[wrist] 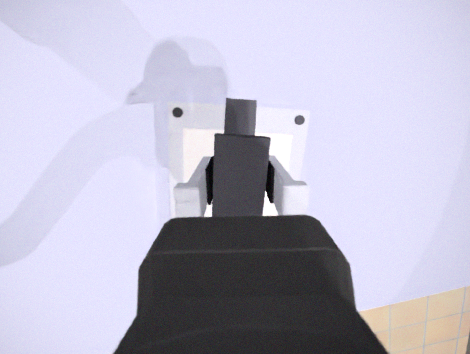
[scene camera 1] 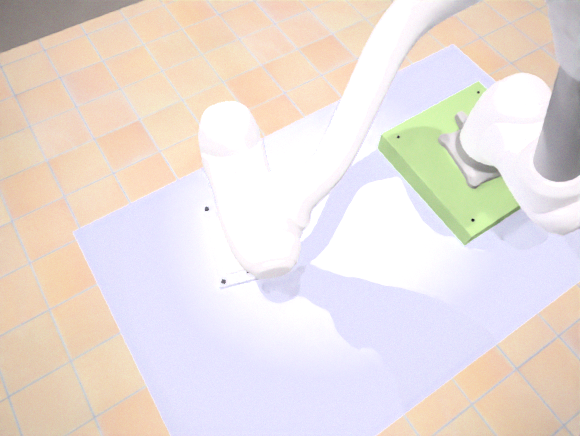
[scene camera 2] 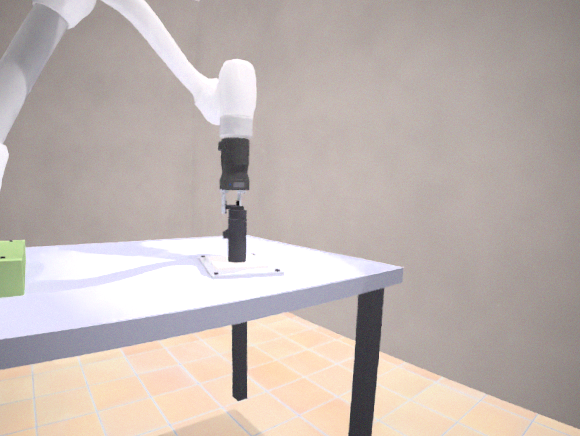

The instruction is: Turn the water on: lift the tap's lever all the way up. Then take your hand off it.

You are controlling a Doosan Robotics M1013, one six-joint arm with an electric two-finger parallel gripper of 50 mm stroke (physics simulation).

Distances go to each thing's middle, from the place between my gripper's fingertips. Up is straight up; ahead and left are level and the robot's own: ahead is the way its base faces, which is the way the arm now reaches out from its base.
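Flat dark lever (wrist: pixel 240 165), measured from my hand: 10 mm behind, 40 mm to the right, 10 mm above.
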